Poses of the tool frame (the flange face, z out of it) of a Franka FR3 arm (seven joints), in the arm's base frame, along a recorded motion.
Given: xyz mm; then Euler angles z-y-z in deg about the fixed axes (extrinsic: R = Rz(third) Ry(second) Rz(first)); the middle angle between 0 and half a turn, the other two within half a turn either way.
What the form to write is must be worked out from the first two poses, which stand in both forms.
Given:
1: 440, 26, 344, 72.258, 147.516, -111.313
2: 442, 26, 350, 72.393, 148.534, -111.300
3: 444, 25, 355, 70.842, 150.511, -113.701
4: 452, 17, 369, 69.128, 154.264, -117.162
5: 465, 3, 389, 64.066, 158.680, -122.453
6: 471, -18, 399, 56.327, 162.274, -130.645
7: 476, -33, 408, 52.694, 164.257, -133.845
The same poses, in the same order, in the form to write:
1: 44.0, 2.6, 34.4, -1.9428, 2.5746, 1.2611
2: 44.2, 2.6, 35.0, -1.9426, 2.5924, 1.2635
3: 44.4, 2.5, 35.5, -1.9845, 2.6269, 1.2364
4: 45.2, 1.7, 36.9, -2.0449, 2.6924, 1.2065
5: 46.5, 0.3, 38.9, -2.1372, 2.7695, 1.1182
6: 47.1, -1.8, 39.9, -2.2802, 2.8322, 0.9831
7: 47.6, -3.3, 40.8, -2.3360, 2.8668, 0.9197
